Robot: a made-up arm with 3 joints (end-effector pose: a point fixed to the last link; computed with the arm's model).
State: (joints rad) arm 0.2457 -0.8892 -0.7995
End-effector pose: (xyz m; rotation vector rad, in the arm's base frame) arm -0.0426 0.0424 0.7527 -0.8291 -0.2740 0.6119
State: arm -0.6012 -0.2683 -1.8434
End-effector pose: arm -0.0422 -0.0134 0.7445 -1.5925 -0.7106 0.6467
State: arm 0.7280 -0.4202 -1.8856
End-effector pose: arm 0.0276 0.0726 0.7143 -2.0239 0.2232 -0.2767
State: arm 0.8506 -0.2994 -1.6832
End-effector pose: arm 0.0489 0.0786 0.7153 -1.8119 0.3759 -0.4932
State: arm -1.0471 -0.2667 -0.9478
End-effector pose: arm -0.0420 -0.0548 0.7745 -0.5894 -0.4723 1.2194
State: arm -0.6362 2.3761 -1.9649
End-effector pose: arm 0.0752 -0.0253 0.7274 -1.4126 1.7714 -0.9545
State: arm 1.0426 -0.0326 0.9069
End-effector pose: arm 0.0585 0.0657 0.7652 0.6319 -0.5770 -0.8265
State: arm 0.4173 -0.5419 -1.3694
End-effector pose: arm -0.0087 0.0685 0.7317 -1.4592 -0.1280 0.0884
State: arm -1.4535 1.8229 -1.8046
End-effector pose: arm 0.0432 0.0035 0.7384 -1.7654 0.5877 0.0112
